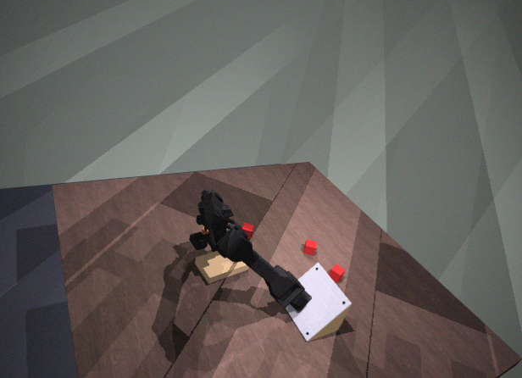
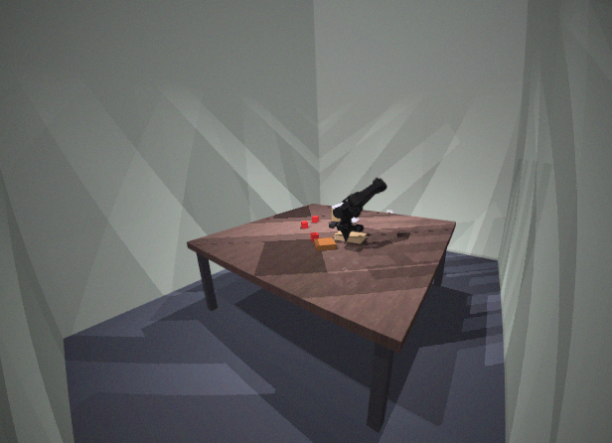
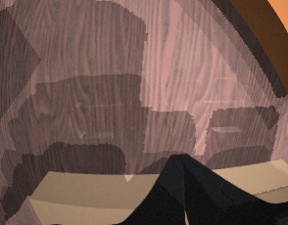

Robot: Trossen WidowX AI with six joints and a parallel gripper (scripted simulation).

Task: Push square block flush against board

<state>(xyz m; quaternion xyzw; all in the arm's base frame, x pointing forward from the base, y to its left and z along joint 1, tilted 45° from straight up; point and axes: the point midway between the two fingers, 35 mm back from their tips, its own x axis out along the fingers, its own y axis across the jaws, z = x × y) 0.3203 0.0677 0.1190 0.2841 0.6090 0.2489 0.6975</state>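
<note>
Now: the pale board 60 mm behind my gripper tip and 10 mm above it. From my gripper tip the other things lie so: square block (100 mm ahead, 80 mm to the right, 10 mm above).
</note>
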